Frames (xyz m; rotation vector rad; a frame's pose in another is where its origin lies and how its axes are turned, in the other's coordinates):
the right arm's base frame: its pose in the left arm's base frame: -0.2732 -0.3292 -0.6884 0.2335 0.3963 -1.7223
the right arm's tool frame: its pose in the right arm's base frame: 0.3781 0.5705 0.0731 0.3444 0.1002 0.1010
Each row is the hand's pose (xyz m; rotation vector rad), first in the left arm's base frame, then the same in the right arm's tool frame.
Working: the left arm's base frame: its pose in the right arm's tool frame: -1.0620 -0.1811 0.4547 -0.5815 -0.1545 1.6759

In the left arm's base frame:
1: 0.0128 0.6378 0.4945 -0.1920 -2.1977 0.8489
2: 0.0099 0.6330 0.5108 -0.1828 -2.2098 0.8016
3: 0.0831 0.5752 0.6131 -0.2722 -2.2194 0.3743
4: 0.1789 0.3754 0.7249 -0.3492 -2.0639 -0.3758
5: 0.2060 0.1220 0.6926 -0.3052 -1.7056 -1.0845
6: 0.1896 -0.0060 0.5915 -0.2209 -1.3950 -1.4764
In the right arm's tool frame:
1: -1.8539 -0.1867 0.6106 -1.3847 1.6061 -2.0910
2: -1.8569 -0.1849 0.6275 -1.4187 1.6388 -2.0873
3: -1.8581 -0.0810 0.7189 1.3928 -1.8905 1.8709
4: -1.7397 0.0750 0.8713 1.0940 -1.8631 1.2163
5: -1.5025 0.1442 0.9417 0.7922 -1.6163 0.6288
6: -1.3416 0.1317 0.9127 0.6132 -1.3845 0.3003

